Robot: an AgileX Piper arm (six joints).
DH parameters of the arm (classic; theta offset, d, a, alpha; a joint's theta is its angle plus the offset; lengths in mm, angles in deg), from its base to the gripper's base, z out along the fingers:
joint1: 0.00 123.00 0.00 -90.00
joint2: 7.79 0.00 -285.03 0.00
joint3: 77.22 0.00 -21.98 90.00
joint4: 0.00 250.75 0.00 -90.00
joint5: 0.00 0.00 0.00 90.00
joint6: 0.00 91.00 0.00 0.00
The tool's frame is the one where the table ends.
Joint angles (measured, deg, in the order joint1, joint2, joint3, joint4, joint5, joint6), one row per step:
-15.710, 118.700, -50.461, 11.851, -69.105, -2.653
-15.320, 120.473, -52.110, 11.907, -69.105, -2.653
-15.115, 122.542, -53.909, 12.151, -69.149, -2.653
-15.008, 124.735, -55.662, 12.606, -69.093, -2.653
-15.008, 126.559, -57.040, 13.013, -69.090, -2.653
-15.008, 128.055, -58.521, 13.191, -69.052, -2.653
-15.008, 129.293, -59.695, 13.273, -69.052, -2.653
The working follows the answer.
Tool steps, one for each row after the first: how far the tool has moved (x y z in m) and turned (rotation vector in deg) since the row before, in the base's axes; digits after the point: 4 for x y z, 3 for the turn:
0.0071, 0.0007, -0.0058, 0.057, 0.113, 0.340
0.0070, -0.0008, -0.0075, 0.157, 0.193, -0.017
0.0063, -0.0016, -0.0091, 0.333, 0.423, -0.296
0.0045, -0.0018, -0.0080, 0.287, 0.388, -0.366
0.0049, -0.0016, -0.0054, 0.095, 0.028, -0.157
0.0038, -0.0011, -0.0047, 0.051, 0.053, -0.074

Tool pose at each row, in the base's axes (x y z in m, rotation vector in deg; rounded; the steps above come from the unrounded poses):
0.3716, -0.1227, 0.1466, 21.685, 82.383, -19.561
0.3787, -0.1219, 0.1408, 21.470, 82.556, -19.272
0.3857, -0.1227, 0.1332, 21.586, 82.775, -19.219
0.3920, -0.1243, 0.1242, 22.022, 83.217, -19.319
0.3965, -0.1261, 0.1162, 22.478, 83.603, -19.499
0.4014, -0.1277, 0.1108, 22.667, 83.627, -19.564
0.4053, -0.1288, 0.1061, 22.756, 83.678, -19.599

